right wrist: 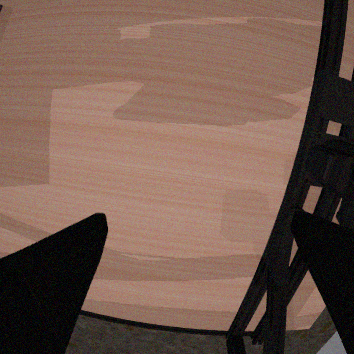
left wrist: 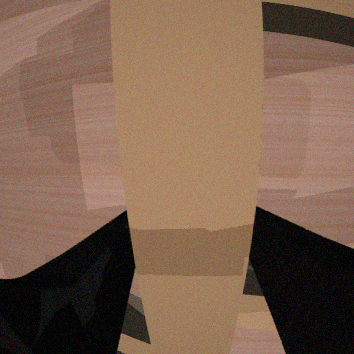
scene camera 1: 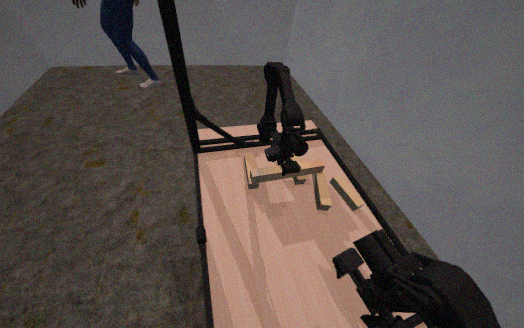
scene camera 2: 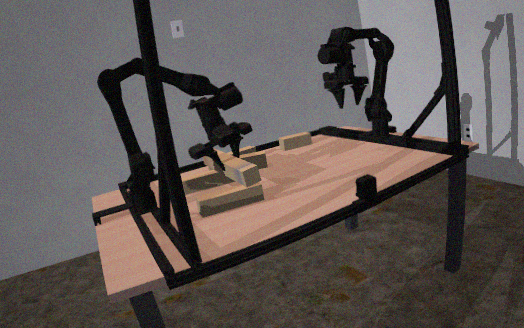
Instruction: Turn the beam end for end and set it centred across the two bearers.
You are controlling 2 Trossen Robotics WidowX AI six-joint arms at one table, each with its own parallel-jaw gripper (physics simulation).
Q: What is my right gripper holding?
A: Nothing.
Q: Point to a beam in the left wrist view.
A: At 188, 89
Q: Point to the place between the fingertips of my left gripper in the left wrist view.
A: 189, 214
